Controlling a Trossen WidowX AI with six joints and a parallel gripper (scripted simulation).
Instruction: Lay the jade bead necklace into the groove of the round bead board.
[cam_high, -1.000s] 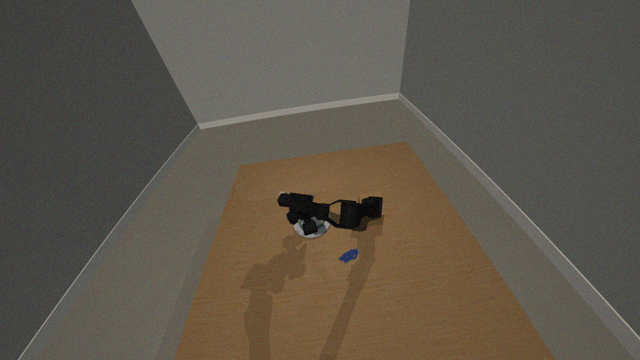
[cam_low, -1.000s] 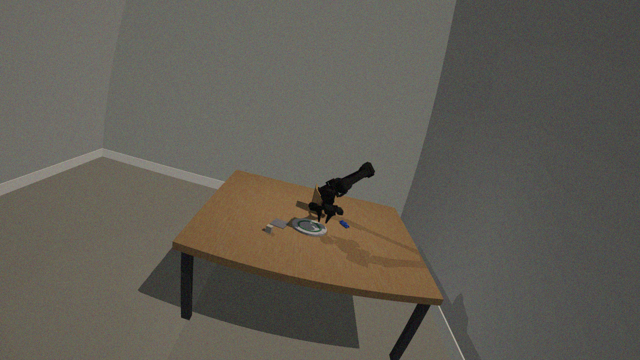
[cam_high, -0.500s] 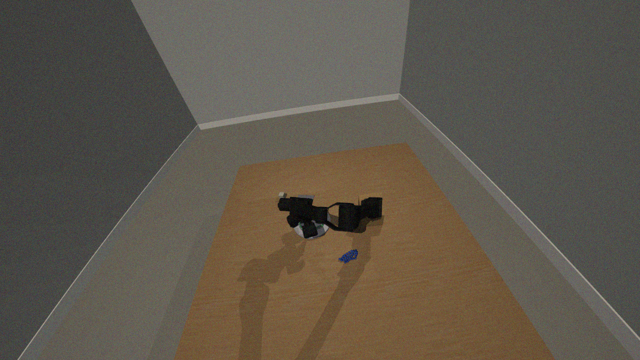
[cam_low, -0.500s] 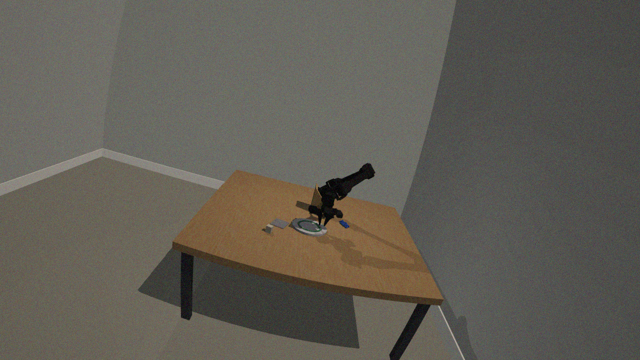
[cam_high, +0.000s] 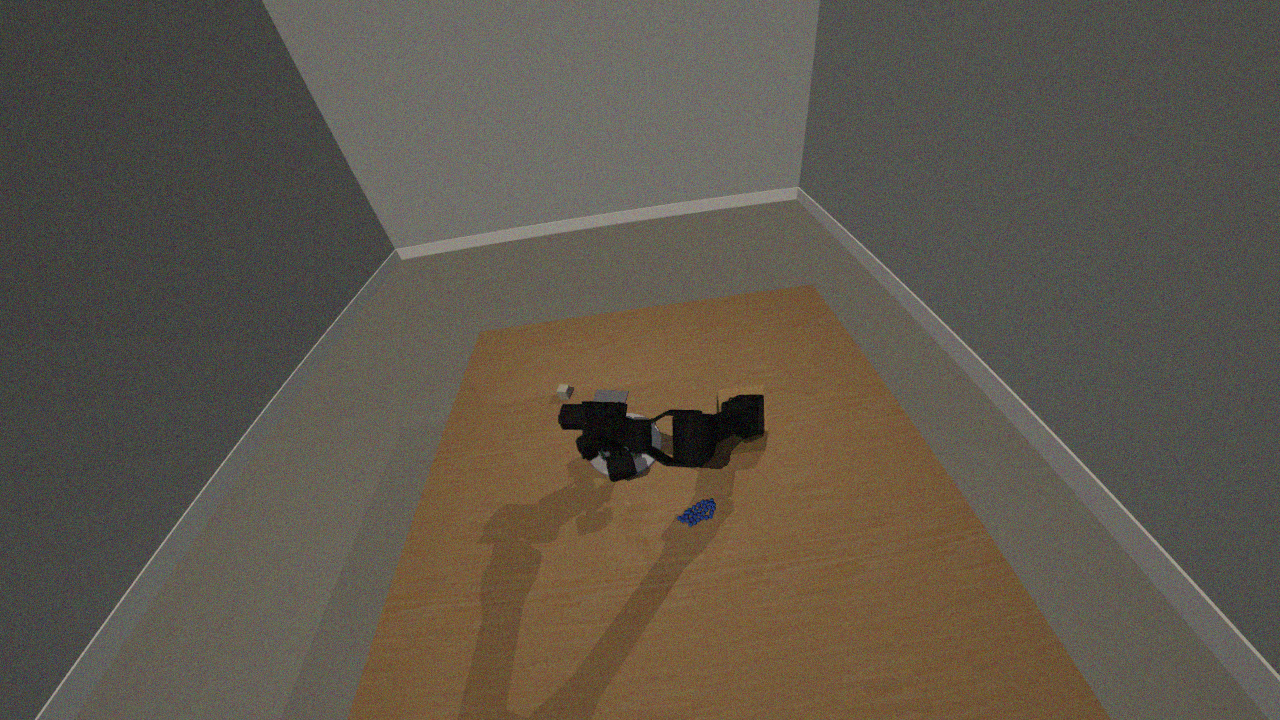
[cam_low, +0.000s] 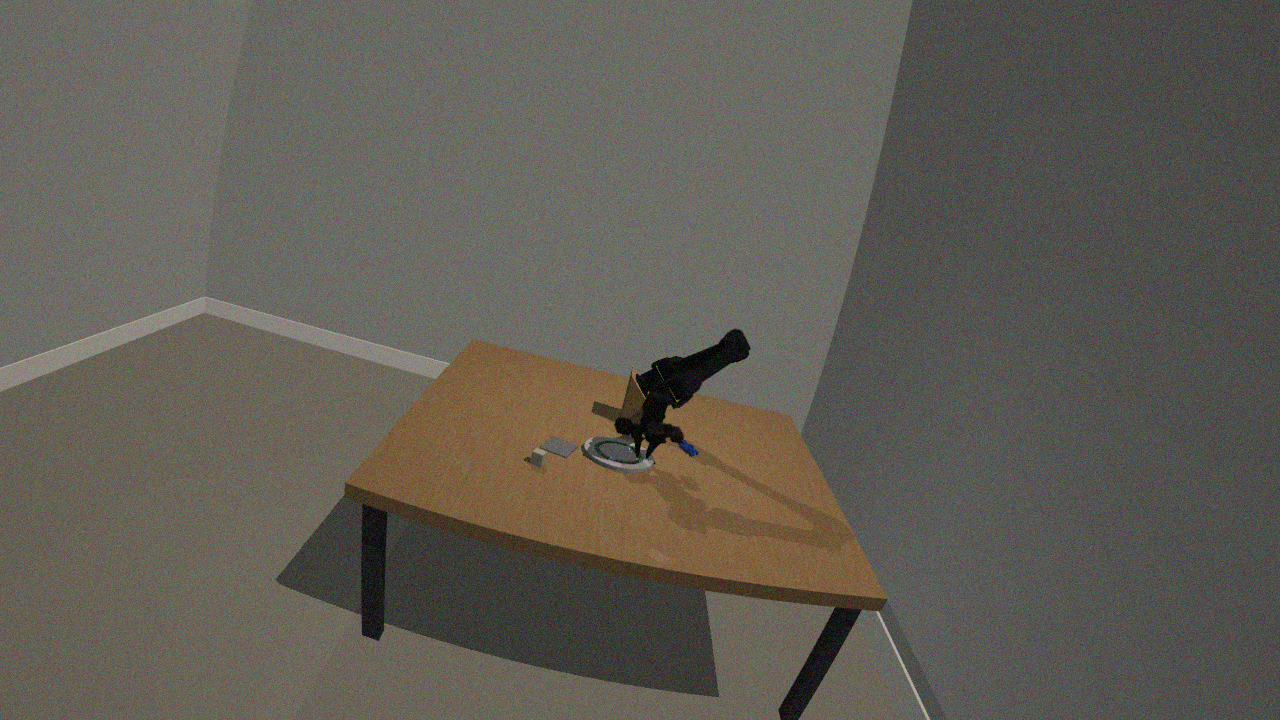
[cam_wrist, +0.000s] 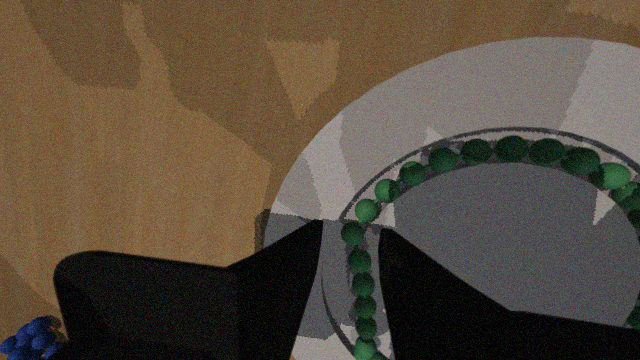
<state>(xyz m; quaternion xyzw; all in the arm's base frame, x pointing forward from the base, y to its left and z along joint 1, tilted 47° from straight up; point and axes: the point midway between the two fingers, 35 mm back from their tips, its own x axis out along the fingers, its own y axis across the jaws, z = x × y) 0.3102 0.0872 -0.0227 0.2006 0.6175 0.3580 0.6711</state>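
Now: the round bead board 60 mm to the right of my gripper tip, 10 mm below it and 10 mm behind it. Round my gripper tip: pale block (270 mm to the right, 170 mm ahead); flat grey plate (230 mm to the right, 40 mm ahead, 10 mm below).
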